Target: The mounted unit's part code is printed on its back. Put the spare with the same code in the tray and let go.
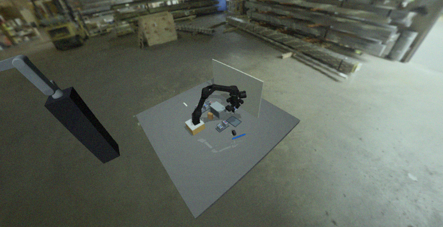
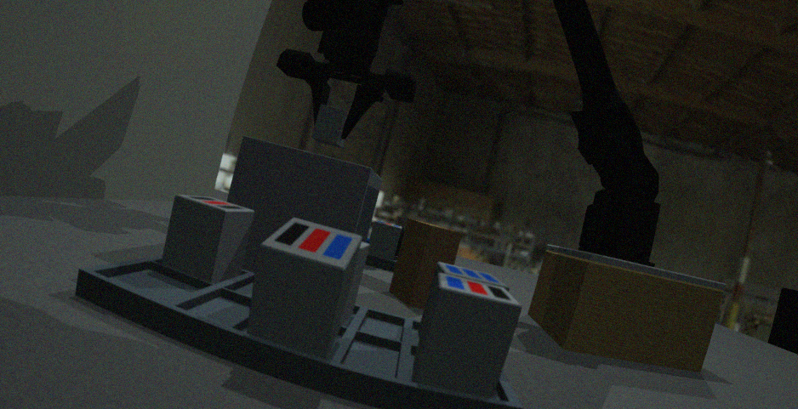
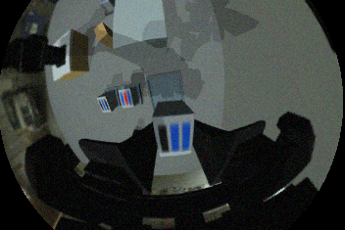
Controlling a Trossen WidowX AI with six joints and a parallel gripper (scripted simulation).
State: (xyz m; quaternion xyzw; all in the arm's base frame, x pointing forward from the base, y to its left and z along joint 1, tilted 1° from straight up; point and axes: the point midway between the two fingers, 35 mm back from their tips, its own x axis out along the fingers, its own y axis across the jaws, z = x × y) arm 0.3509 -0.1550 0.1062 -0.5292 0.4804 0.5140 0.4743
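My gripper tip is now 14 cm above the grey tray. From my gripper tip the other things lie so: grey mounted unit (7 cm behind, 21 cm to the left, 9 cm below); black tape roll (11 cm behind, 13 cm to the right, 12 cm below); grey spare block (2 cm above).
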